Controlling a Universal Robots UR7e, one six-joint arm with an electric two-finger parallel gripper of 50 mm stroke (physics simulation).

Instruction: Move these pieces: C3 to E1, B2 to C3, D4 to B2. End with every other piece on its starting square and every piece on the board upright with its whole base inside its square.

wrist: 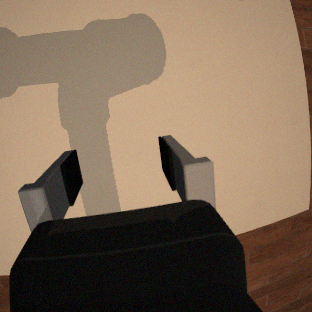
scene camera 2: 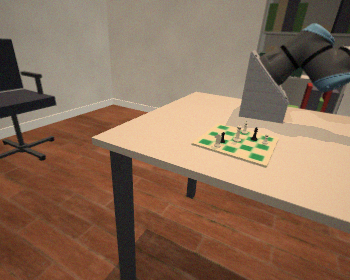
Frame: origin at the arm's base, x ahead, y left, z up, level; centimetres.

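Seen in the pictures: gripper, between the fingertips: (wrist: pixel 119 159); arm's base, origin of its link: (scene camera 2: pixel 269 71).
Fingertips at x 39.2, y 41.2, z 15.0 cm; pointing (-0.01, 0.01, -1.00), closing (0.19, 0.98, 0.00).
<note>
Pixels of each thing's top centre, then the offset from my fingertips to it. Level surfaces: height alone.
- cream chessboard, centre of its top: (scene camera 2: pixel 237 140) dx +2.0, dy -48.0, dz -32.5 cm
- pale piece, centre of its top: (scene camera 2: pixel 219 133) dx +9.0, dy -53.3, dz -28.5 cm
- tall white piece, centre of its top: (scene camera 2: pixel 239 124) dx +2.2, dy -48.2, dz -27.2 cm
- small white piece, centre of its top: (scene camera 2: pixel 267 133) dx +0.2, dy -39.7, dz -29.3 cm
- table, height of its surface: dz -33.1 cm
The green and cream chessboard (scene camera 2: pixel 257 157) lies on the table in the scene view. Six upright pieces stand on it: a black piece (scene camera 2: pixel 222 137) close behind a pale piece (scene camera 2: pixel 218 142) at the left, a tall white piece (scene camera 2: pixel 238 134) in the middle, a white piece (scene camera 2: pixel 245 128) at the back, a black piece (scene camera 2: pixel 255 134) right of the middle, and a small white piece (scene camera 2: pixel 266 139) at the right. Their squares are too small to read. My gripper (wrist: pixel 119 159) is open and empty above the table in the wrist view; the board does not show there. The gripper is outside the scene view.
The table (scene camera 2: pixel 150 135) (wrist: pixel 240 100) carries a grey slanted mount (scene camera 2: pixel 262 95) behind the board. The arm (scene camera 2: pixel 300 55) reaches out at the upper right, with a shelf behind it. The arm's shadow (wrist: pixel 125 50) falls on the table. A black chair (scene camera 2: pixel 25 100) stands at the left.
</note>
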